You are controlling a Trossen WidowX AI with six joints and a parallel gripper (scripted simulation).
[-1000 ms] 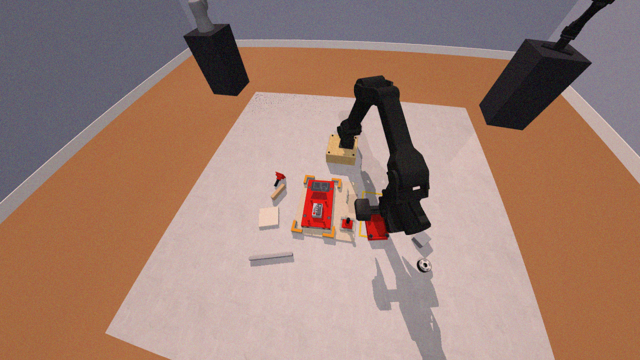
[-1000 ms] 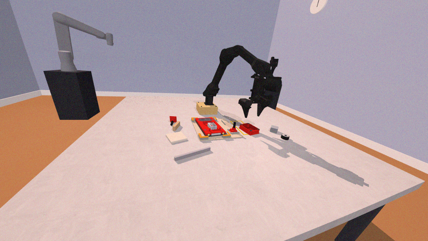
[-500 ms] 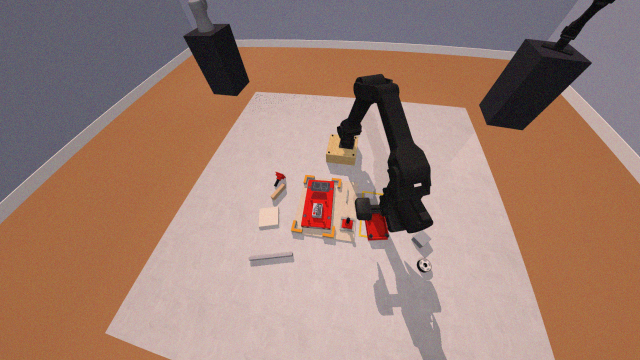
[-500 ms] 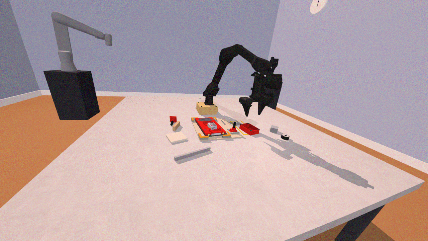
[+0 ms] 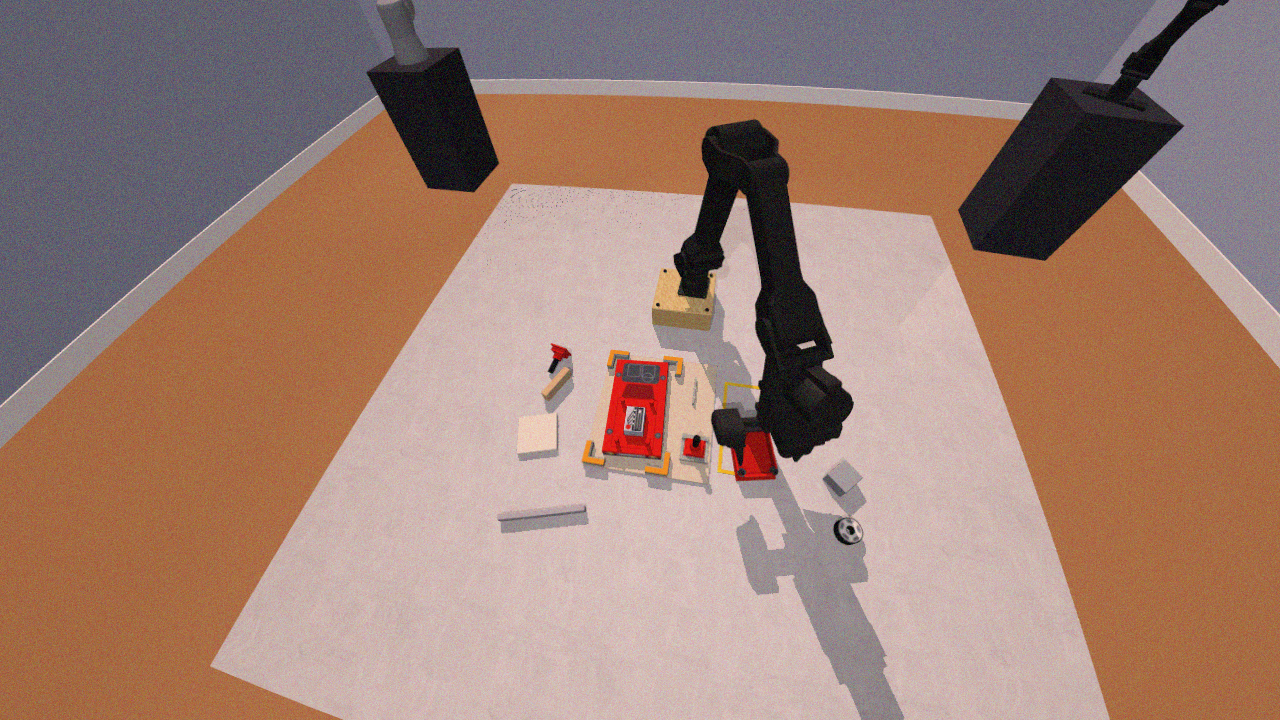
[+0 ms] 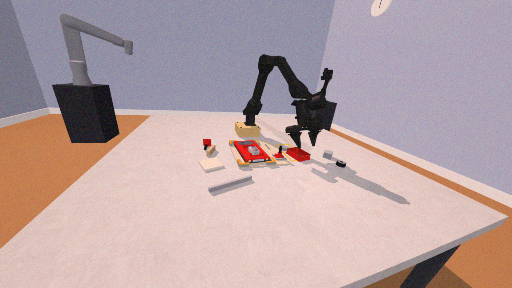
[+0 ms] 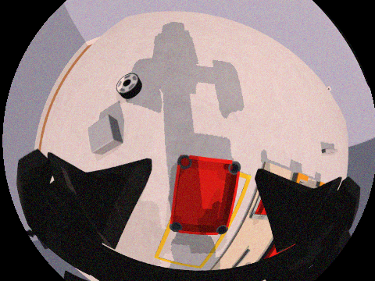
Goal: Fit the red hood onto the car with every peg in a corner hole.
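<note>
The red hood is 3 cm behind my gripper tip, 2 cm to the right of it and 5 cm below it. The rest, counted from my gripper tip: grey block 2 cm behind, 14 cm to the left, 5 cm below; black-and-white wheel 7 cm ahead, 15 cm to the left, 5 cm below; grey engine block 4 cm behind, 23 cm to the right, 4 cm below.
</note>
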